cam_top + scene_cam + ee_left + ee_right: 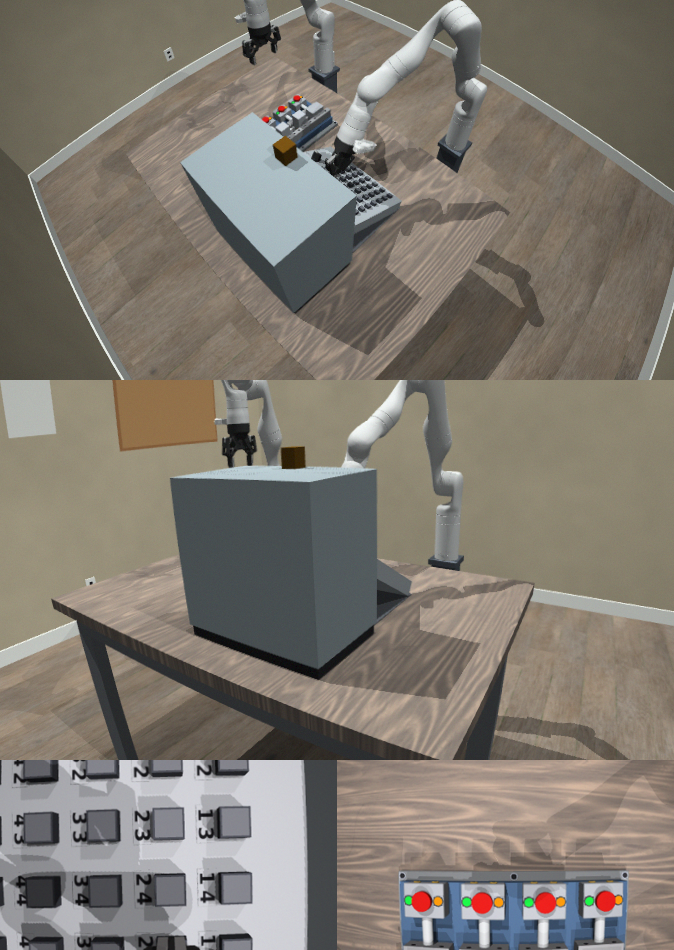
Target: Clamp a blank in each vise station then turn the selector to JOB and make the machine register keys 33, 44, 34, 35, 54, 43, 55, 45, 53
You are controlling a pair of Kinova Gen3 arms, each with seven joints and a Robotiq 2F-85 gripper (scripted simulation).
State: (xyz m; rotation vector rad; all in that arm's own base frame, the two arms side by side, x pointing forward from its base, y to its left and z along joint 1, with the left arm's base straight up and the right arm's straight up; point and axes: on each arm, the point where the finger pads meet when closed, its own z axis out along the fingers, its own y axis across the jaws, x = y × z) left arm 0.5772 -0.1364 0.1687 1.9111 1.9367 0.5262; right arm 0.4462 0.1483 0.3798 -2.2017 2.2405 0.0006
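The keypad lies 2 cm behind my left hand, 1 cm to the right of it and 9 cm below it. Also, from my left hand: black selector knob: 6 cm behind, 13 cm to the right, 4 cm below; then key: 7 cm behind, 7 cm to the left, 7 cm below.
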